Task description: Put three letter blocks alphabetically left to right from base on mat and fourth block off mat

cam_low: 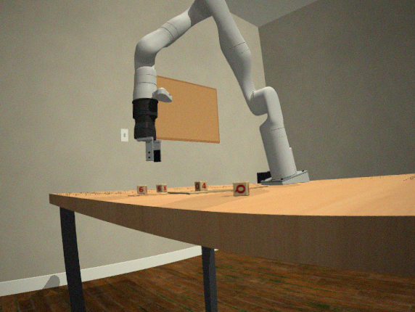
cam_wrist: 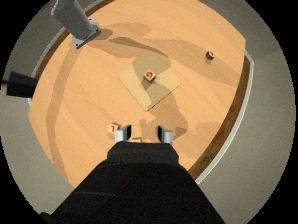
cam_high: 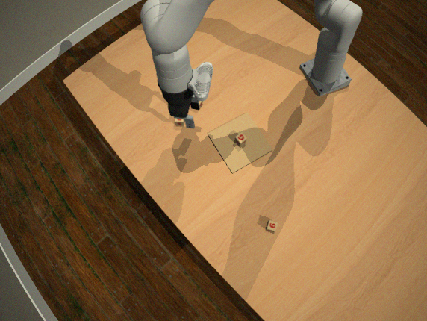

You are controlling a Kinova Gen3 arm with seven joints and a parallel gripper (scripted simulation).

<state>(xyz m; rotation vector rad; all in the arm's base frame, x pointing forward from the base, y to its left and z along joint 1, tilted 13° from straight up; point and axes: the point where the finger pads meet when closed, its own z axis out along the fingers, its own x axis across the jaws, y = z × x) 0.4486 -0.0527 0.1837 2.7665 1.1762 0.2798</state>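
Now: the block marked B 10 cm below my hand, 5 cm to the right of it and 2 cm ahead of it. Round my hand: tan mat: 11 cm below, 10 cm to the left, 9 cm behind.
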